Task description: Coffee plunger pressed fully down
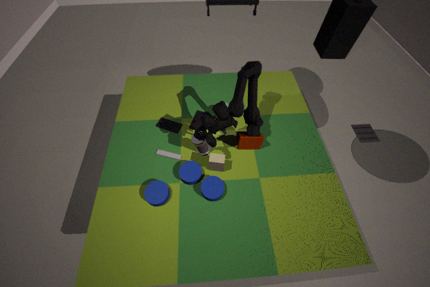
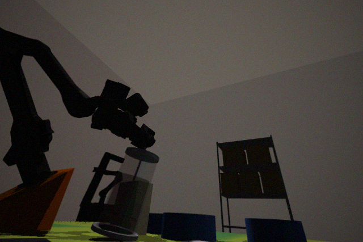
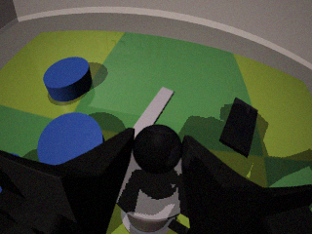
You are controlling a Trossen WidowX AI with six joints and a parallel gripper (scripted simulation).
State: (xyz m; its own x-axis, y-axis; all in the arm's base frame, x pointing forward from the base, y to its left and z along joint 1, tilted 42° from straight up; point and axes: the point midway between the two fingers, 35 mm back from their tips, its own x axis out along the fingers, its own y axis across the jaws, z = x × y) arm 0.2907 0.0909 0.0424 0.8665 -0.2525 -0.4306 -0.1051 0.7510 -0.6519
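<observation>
Now: gripper tip 90 mm above the coffee press, 30 mm past it and 20 mm to the left of it. From my gripper tip the other things lie so: cream block 130 mm below, 110 mm behind, 100 mm to the left.
</observation>
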